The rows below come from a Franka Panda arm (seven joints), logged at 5 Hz.
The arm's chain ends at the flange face. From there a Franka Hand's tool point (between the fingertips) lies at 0.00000 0.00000 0.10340 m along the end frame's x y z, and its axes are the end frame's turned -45 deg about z.
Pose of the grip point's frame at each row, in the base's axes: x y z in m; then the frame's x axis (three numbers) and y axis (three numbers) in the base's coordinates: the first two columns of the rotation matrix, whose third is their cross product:
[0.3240, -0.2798, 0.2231, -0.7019, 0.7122, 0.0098, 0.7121, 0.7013, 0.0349]
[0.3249, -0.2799, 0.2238, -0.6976, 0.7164, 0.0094, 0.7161, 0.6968, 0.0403]
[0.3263, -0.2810, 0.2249, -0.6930, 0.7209, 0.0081, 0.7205, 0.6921, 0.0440]
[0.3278, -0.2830, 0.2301, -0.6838, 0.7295, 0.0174, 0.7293, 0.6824, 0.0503]
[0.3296, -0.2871, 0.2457, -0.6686, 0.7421, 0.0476, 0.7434, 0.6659, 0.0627]
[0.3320, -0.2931, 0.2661, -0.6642, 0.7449, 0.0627, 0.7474, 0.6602, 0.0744]
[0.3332, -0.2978, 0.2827, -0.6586, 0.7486, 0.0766, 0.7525, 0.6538, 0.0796]
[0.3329, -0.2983, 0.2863, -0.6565, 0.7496, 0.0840, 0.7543, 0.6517, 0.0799]
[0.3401, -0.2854, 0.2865, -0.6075, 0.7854, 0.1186, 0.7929, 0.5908, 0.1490]
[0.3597, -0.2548, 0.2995, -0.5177, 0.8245, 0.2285, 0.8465, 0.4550, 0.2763]
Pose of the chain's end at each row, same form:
[0.3221, -0.2831, 0.3264, 0.0072, 0.9995, 0.0316, 0.9998, -0.0077, 0.0177]
[0.3226, -0.2835, 0.3271, 0.0131, 0.9993, 0.0351, 0.9996, -0.0139, 0.0218]
[0.3236, -0.2848, 0.3282, 0.0194, 0.9991, 0.0368, 0.9995, -0.0204, 0.0254]
[0.3252, -0.2879, 0.3334, 0.0322, 0.9984, 0.0479, 0.9992, -0.0333, 0.0233]
[0.3281, -0.2951, 0.3488, 0.0529, 0.9956, 0.0780, 0.9984, -0.0539, 0.0107]
[0.3305, -0.3031, 0.3690, 0.0588, 0.9936, 0.0969, 0.9982, -0.0599, 0.0083]
[0.3322, -0.3092, 0.3855, 0.0664, 0.9916, 0.1105, 0.9978, -0.0670, 0.0021]
[0.3324, -0.3103, 0.3890, 0.0692, 0.9909, 0.1159, 0.9976, -0.0692, -0.0029]
[0.3352, -0.3045, 0.3880, 0.1311, 0.9731, 0.1892, 0.9902, -0.1376, 0.0215]
[0.3469, -0.2896, 0.3960, 0.2325, 0.9047, 0.3569, 0.9646, -0.2613, 0.0338]

